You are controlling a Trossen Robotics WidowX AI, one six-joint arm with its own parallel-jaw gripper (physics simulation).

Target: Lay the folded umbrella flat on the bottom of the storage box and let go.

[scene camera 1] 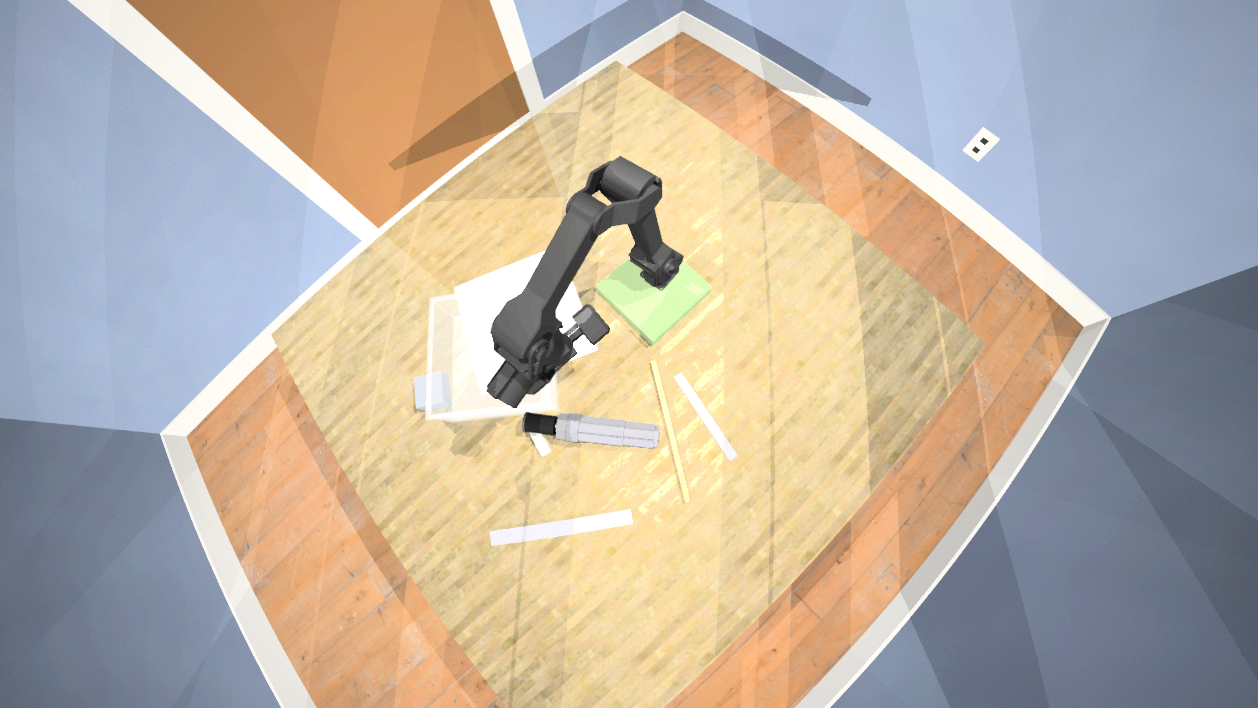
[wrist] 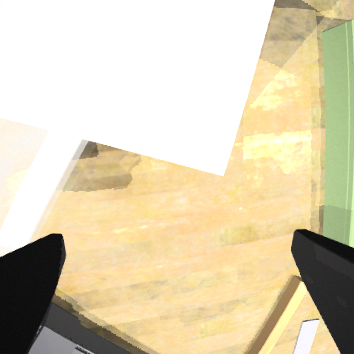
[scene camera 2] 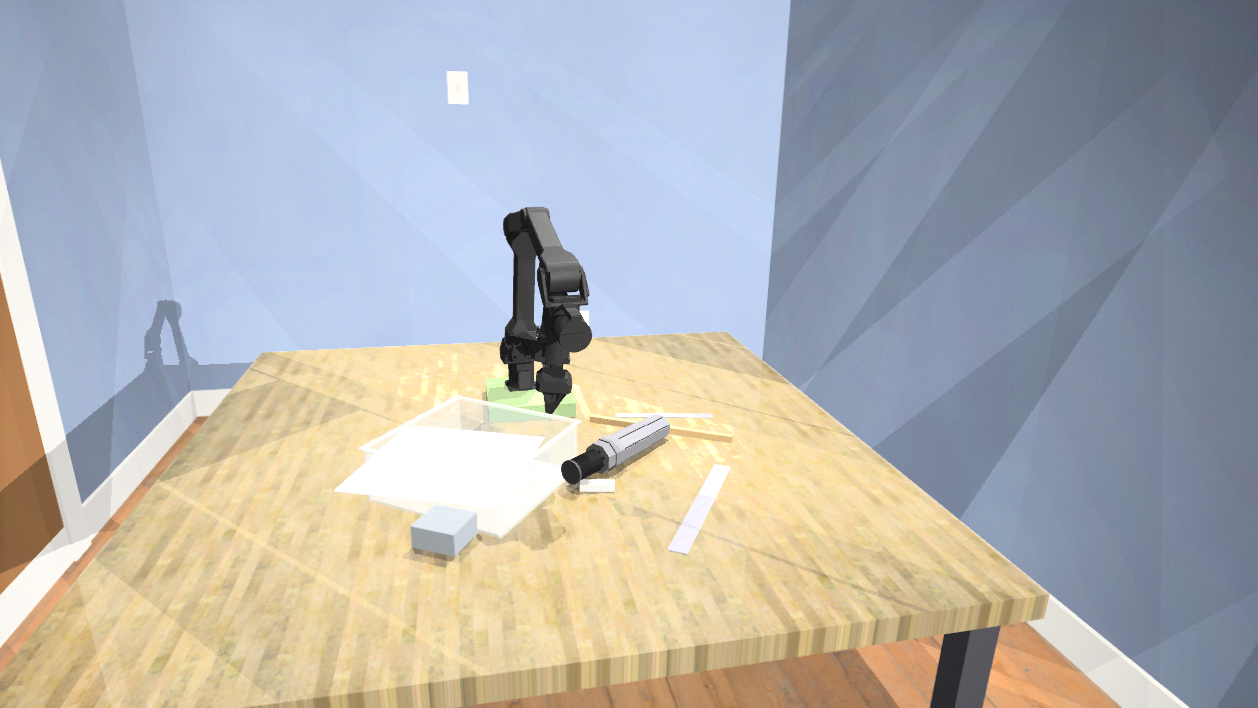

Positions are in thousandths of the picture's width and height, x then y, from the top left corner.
Observation:
My gripper (scene camera 2: 436,569) is open, holding nothing. Also in view: a folded umbrella (scene camera 1: 455,604). The table carries a thin wooden stick (scene camera 2: 535,607). Also in view: a storage box (scene camera 2: 398,652).
The storage box shows as well in scene camera 1 (scene camera 1: 367,511) and in the wrist view (wrist: 191,191). The folded umbrella shows as well in the wrist view (wrist: 162,914) and in scene camera 2 (scene camera 2: 484,639). My gripper is seen too in scene camera 1 (scene camera 1: 455,501) and in the wrist view (wrist: 507,688).

